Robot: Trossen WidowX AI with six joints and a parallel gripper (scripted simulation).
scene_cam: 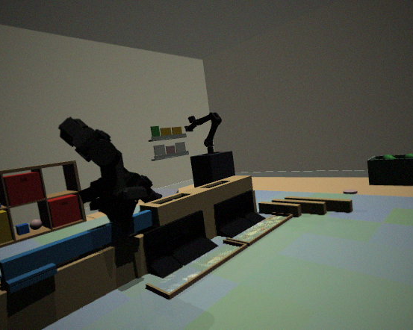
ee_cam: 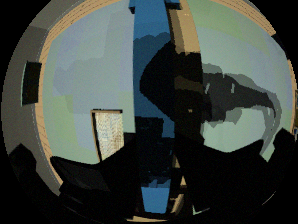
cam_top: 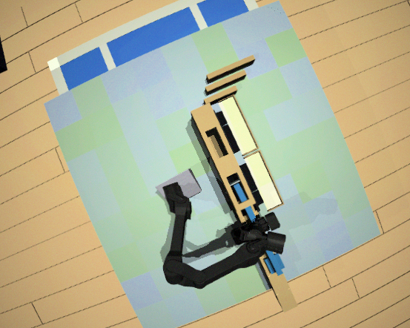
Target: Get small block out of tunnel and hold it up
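The tan covered tunnel is 70 mm to the left of my gripper tip, 40 mm below it and 10 mm ahead of it.
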